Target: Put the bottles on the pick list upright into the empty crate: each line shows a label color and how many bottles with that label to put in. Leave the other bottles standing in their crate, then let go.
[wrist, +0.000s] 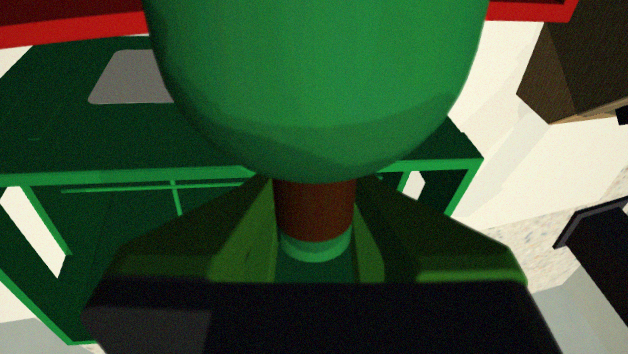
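Places are measured from the arm's base along level axes (x left, y ahead, z down), in centimetres.
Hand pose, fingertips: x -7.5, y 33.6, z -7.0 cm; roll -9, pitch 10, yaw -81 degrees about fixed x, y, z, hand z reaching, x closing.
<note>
Things, the pixels of their centre, and the offset from my fingertips. "spot": a spot on its surface instead.
- green bottle, a spot on its surface: [320, 80] spot: dz -4.7, dx -6.7, dy -0.3 cm
- green crate, middle of its body: [230, 179] dz +11.2, dx +9.6, dy +6.4 cm
- red crate, a spot on its surface: [75, 27] spot: dz +2.5, dx -6.5, dy +6.3 cm
- light grey patch, a spot on its surface: [132, 77] spot: dz +10.9, dx -0.8, dy +9.2 cm
A green bottle [320, 80] fills the upper middle of the wrist view. Its neck has a dark red-brown band. My gripper [314, 175] is shut on this neck, with one green finger on each side. The bottle's label does not show. A green crate [125, 175] with thin divider bars lies behind and below the bottle and the fingers. I see no bottles in the part of it that shows; the bottle and gripper hide the rest. A red crate [75, 27] shows partly along the top edge. The pick list cannot be read here.
A light grey patch [132, 77] is on the green crate's outer side. A brown wooden box [585, 65] is at the upper right. A black object [600, 245] stands at the right edge, near a speckled surface [525, 250].
</note>
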